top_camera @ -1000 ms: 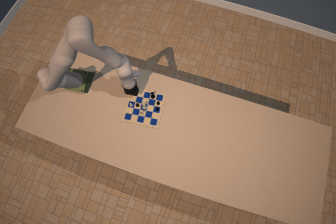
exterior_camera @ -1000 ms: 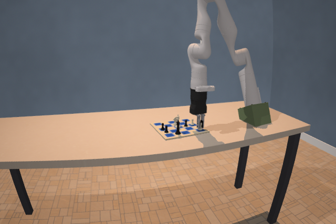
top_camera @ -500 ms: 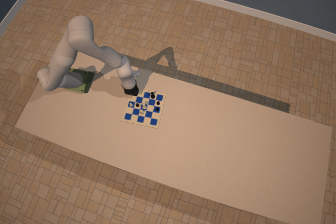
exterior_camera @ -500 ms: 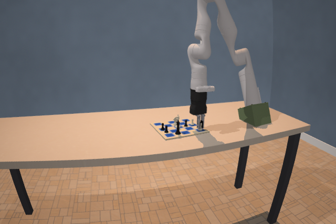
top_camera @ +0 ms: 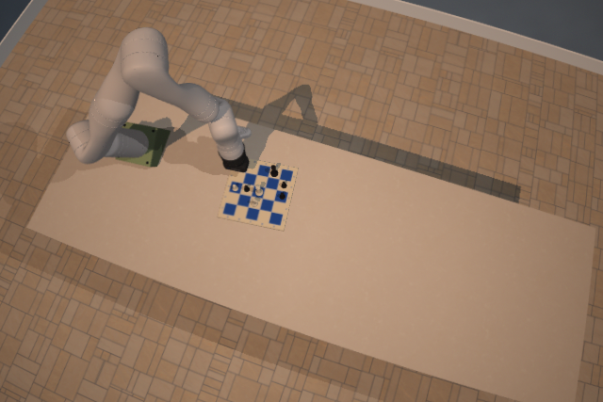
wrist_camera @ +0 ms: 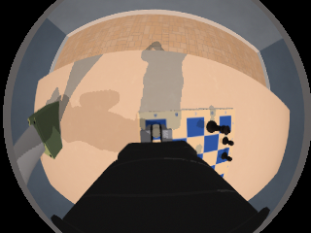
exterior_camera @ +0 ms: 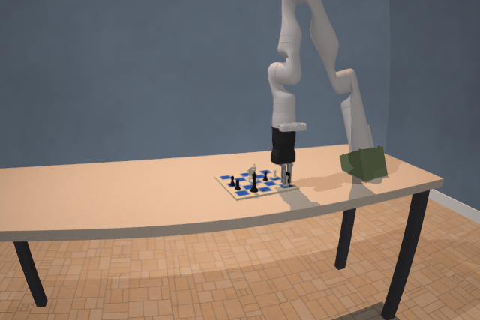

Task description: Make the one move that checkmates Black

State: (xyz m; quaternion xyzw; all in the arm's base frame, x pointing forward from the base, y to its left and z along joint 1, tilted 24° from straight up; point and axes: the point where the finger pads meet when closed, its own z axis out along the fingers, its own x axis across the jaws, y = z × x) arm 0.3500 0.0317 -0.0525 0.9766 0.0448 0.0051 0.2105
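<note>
Now: hand 8 cm short of the blue-and-cream chessboard, 7 cm to the left of it and 3 cm above it.
</note>
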